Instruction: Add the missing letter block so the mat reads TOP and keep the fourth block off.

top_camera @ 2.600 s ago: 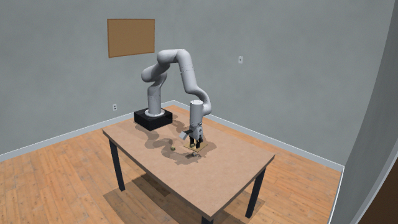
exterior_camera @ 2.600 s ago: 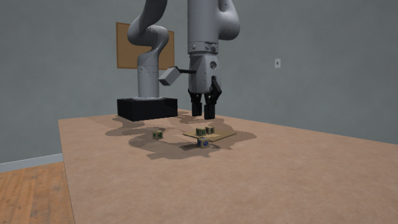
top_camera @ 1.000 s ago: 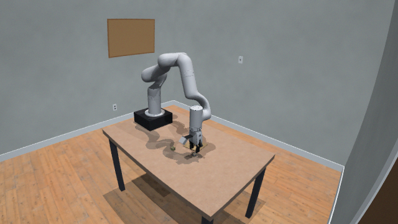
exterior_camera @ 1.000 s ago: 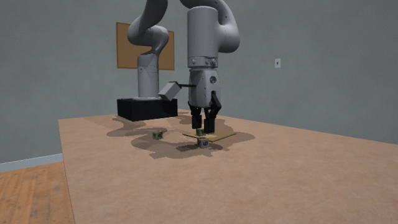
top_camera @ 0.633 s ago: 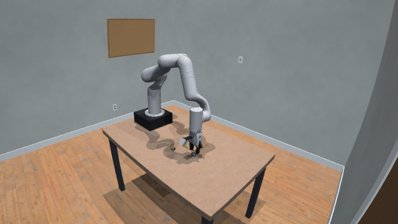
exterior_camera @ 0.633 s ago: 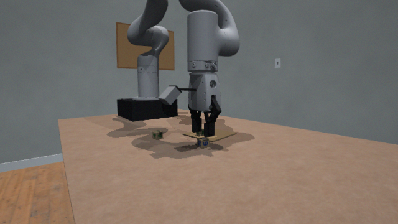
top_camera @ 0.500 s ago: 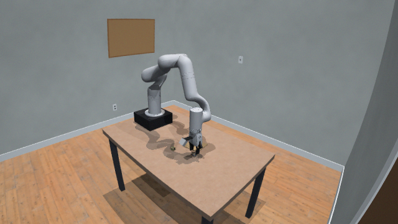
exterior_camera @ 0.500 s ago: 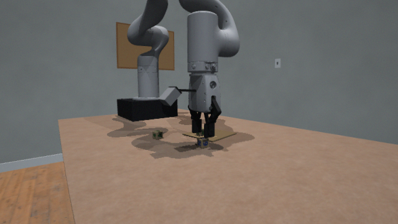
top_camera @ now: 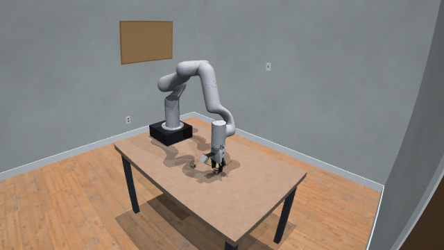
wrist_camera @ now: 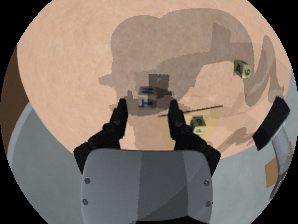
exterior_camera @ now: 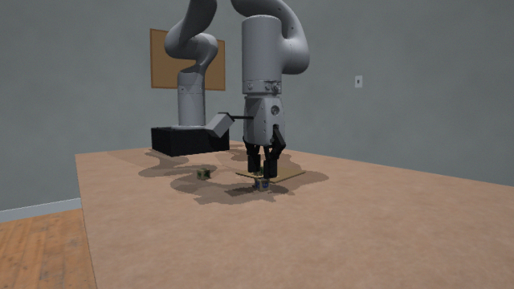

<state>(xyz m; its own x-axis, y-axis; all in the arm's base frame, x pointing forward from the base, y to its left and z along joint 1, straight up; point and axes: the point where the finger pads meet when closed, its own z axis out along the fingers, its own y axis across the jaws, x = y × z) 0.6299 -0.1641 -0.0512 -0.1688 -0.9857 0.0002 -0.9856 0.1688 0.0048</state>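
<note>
Right now the tan mat is 90 mm behind my hand, 120 mm to the left of it and 50 mm below it.
</note>
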